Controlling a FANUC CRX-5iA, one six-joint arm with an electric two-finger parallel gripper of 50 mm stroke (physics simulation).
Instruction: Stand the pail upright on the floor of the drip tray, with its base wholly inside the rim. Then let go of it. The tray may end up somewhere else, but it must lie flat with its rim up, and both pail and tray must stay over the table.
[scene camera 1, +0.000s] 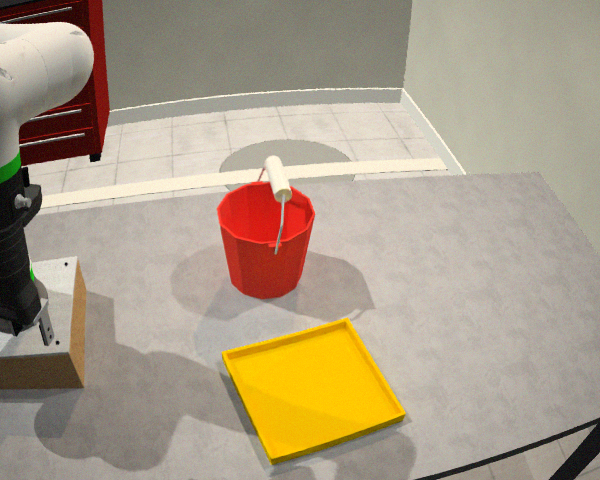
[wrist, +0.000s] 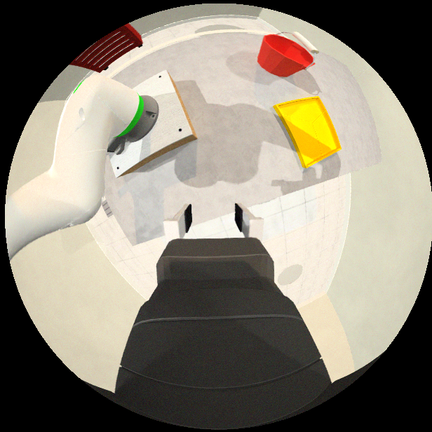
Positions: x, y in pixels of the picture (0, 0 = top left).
Scene:
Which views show the yellow drip tray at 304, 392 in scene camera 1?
Scene camera 1 and the wrist view: all of them.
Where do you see a yellow drip tray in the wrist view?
306, 120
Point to a red pail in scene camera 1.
At 249, 217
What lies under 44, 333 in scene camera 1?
My gripper.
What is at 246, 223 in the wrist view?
My gripper.

